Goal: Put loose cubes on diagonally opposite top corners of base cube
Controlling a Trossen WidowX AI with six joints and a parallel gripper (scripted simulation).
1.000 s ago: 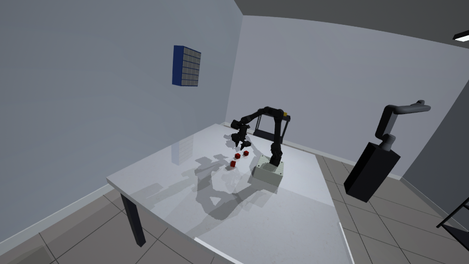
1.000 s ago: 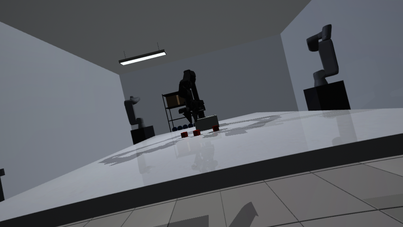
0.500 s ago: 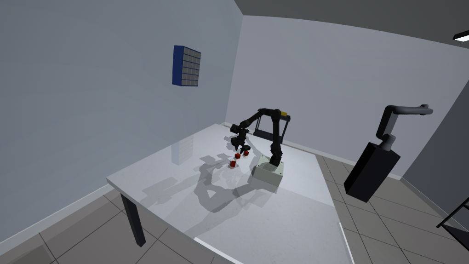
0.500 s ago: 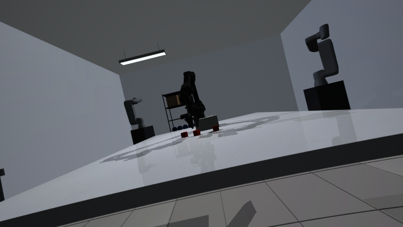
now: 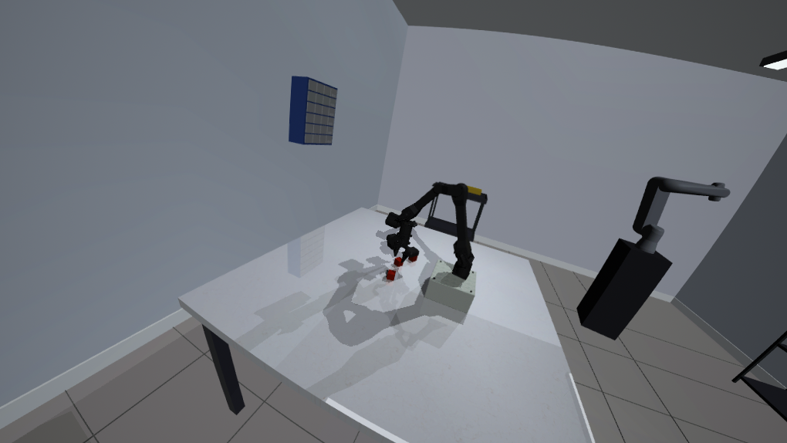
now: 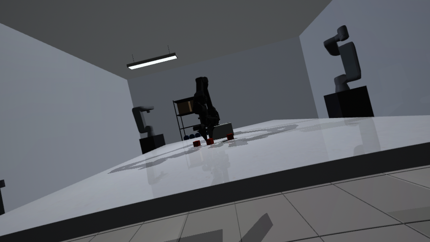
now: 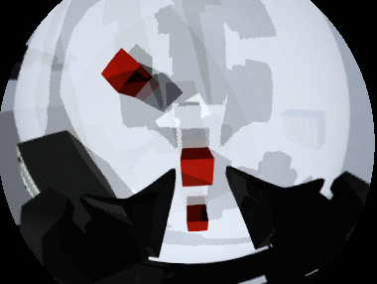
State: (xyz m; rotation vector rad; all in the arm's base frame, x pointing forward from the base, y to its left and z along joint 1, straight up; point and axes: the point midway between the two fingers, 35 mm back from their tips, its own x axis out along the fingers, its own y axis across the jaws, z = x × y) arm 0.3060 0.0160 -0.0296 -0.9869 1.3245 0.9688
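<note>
My gripper tip is now 10 mm above the red cube.
</note>
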